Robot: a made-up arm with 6 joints.
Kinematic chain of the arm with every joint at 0, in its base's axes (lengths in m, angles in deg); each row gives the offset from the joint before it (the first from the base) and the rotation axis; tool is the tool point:
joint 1: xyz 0 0 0.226 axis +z
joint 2: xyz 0 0.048 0 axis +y
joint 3: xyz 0 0 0.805 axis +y
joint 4: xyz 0 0 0.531 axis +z
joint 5: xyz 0 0 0 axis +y
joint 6: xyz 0 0 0.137 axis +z
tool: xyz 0 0 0
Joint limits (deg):
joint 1: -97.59..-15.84
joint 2: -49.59..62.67
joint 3: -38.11..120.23
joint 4: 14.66..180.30
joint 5: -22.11..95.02
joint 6: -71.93..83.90
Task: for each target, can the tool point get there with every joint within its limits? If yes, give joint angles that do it. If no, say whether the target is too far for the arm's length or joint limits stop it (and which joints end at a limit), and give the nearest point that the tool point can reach.
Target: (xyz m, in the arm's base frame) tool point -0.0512 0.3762 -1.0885
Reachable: no: joint limits stop it (at a limit: joint 1, joint 2, joint 3) | nearest point 0.6070 -0.0930 -0.0431 | short by 1.321 m
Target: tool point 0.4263 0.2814 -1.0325
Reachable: no: joint limits stop it (at a limit: joint 1, joint 2, joint 3) | nearest point 0.6469 -0.0935 -0.0598 | short by 1.066 m
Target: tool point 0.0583 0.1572 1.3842
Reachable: yes | joints -35.28 -29.11 59.98 60.06 73.80 -32.27
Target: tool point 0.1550 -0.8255 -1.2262
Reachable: no: too far | nearest point 0.1406 -0.7486 -0.0709 | short by 1.158 m
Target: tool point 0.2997 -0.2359 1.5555
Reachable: yes | joints -63.74 10.29 4.09 62.50 73.31 -22.35
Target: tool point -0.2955 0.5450 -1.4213
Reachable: no: too far | nearest point 0.6054 -0.0923 -0.0417 | short by 1.767 m
